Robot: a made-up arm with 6 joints.
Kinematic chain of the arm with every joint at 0, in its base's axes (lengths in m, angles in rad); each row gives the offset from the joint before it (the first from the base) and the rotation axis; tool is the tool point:
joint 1: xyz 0 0 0.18 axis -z
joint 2: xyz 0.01 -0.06 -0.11 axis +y
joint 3: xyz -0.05 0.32 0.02 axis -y
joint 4: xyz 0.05 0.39 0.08 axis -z
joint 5: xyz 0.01 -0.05 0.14 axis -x
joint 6: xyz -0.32 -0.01 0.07 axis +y
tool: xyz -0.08 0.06 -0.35
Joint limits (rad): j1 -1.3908..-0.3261 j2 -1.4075..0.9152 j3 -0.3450..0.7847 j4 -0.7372..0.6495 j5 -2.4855..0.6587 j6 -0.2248..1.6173
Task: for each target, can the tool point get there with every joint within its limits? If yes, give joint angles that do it. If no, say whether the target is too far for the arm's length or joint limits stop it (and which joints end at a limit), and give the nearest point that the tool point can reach.
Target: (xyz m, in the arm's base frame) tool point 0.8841 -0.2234 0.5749
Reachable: no: joint limits stop it (at a limit: joint 1, joint 2, joint 3, joint 4, joint 6) | nearest point 0.1871 0.1505 0.5326 | short by 0.792 m
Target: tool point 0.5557 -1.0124 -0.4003
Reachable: no: joint limits stop it (at a limit: joint 1, joint 4, joint 6) | nearest point -0.1605 -0.4312 -0.1702 | short by 0.951 m
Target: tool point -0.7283 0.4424 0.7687
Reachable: yes | joints -0.7967 0.6606 -0.1691 0.3964 -0.9065 1.3833
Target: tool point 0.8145 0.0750 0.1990
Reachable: no: joint limits stop it (at a limit: joint 1, joint 2, joint 3, joint 4, joint 6) | nearest point 0.1817 0.1405 0.5226 | short by 0.714 m
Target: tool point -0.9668 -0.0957 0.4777
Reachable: yes | joints -0.9974 0.1343 -0.0118 0.3127 -1.1846 1.3592
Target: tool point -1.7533 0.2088 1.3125
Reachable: no: too far | nearest point -1.0741 0.1398 0.6963 | short by 0.920 m
